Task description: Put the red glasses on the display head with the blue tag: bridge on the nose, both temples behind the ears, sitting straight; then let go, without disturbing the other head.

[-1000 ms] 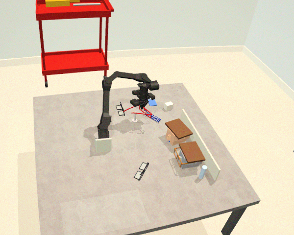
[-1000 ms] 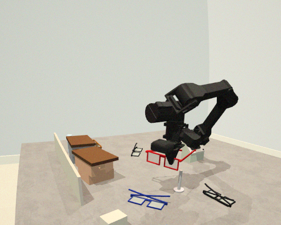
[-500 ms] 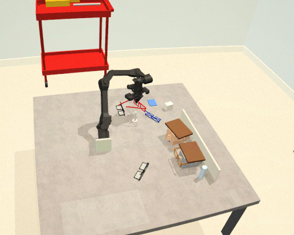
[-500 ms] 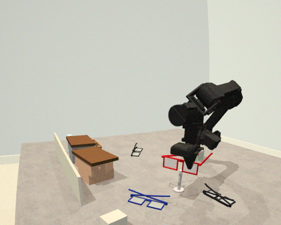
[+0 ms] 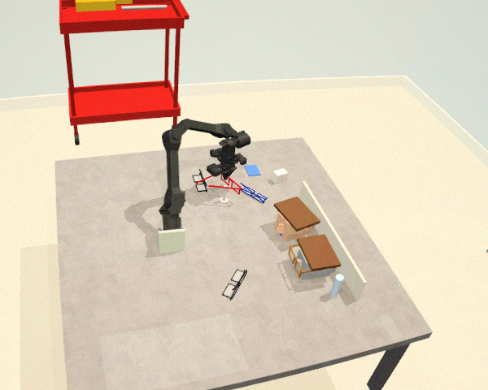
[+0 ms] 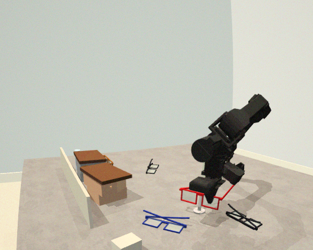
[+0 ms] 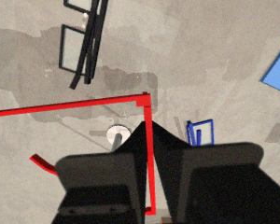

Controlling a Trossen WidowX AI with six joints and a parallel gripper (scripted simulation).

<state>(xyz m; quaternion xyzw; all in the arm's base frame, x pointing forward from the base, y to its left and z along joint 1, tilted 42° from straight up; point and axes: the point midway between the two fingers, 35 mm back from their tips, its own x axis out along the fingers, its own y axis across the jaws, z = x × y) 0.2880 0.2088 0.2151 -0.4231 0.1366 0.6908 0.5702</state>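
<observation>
Now: gripper tip 2 cm past the white post, 7 cm to the left of it and 4 cm above it. The rest, counted from my gripper tip: blue card (17 cm ahead, 13 cm to the left, 6 cm below); then skin-coloured display head (21 cm ahead, 31 cm to the right, 1 cm below); then cream cube (28 cm ahead, 4 cm to the left, 4 cm below).
</observation>
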